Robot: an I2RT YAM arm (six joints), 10 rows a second.
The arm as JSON. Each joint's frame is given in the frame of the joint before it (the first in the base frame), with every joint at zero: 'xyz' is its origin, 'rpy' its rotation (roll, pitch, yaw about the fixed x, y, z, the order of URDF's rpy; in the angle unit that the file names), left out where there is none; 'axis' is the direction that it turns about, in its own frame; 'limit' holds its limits. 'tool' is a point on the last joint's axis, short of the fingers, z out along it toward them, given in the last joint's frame.
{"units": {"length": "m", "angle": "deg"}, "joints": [
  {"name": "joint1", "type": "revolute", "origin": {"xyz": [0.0, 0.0, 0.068]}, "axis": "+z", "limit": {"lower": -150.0, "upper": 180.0}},
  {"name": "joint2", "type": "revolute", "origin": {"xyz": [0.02, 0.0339, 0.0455], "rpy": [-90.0, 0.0, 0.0]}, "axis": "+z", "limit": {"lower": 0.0, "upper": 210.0}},
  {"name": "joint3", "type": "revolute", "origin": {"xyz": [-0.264, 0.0, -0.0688], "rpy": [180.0, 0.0, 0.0]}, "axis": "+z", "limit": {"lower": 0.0, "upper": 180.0}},
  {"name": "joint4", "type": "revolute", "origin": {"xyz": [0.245, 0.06, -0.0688]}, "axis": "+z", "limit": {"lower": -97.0, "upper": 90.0}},
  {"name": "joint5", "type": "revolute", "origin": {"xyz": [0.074, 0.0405, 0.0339], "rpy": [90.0, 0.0, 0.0]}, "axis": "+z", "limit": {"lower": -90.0, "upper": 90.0}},
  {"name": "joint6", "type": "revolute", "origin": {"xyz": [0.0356, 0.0, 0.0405], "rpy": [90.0, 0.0, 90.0]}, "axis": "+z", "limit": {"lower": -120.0, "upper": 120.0}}
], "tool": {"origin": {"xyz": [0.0, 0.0, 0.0], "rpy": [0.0, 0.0, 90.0]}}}
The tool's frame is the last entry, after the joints.
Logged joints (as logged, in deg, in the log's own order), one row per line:
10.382, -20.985, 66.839, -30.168, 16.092, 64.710
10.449, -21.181, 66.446, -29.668, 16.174, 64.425
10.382, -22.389, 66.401, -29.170, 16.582, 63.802
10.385, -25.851, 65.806, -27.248, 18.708, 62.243
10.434, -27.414, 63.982, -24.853, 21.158, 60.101
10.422, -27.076, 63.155, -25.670, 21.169, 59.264
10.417, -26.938, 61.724, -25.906, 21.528, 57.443
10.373, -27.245, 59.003, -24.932, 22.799, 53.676
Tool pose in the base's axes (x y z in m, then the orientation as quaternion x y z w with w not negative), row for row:
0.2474, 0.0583, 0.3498, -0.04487, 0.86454, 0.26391, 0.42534
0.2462, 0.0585, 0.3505, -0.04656, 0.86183, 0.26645, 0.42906
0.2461, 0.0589, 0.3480, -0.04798, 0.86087, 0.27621, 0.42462
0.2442, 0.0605, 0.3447, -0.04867, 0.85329, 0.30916, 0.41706
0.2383, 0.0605, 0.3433, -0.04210, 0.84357, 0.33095, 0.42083
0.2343, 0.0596, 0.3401, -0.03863, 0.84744, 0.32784, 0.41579
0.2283, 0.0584, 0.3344, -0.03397, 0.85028, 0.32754, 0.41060
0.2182, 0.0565, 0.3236, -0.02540, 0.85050, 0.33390, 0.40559
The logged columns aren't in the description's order. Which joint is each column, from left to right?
Columns, left to right: joint1, joint5, joint2, joint4, joint6, joint3.
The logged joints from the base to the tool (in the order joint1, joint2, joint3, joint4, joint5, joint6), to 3 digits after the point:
10.382, 66.839, 64.710, -30.168, -20.985, 16.092
10.449, 66.446, 64.425, -29.668, -21.181, 16.174
10.382, 66.401, 63.802, -29.170, -22.389, 16.582
10.385, 65.806, 62.243, -27.248, -25.851, 18.708
10.434, 63.982, 60.101, -24.853, -27.414, 21.158
10.422, 63.155, 59.264, -25.670, -27.076, 21.169
10.417, 61.724, 57.443, -25.906, -26.938, 21.528
10.373, 59.003, 53.676, -24.932, -27.245, 22.799

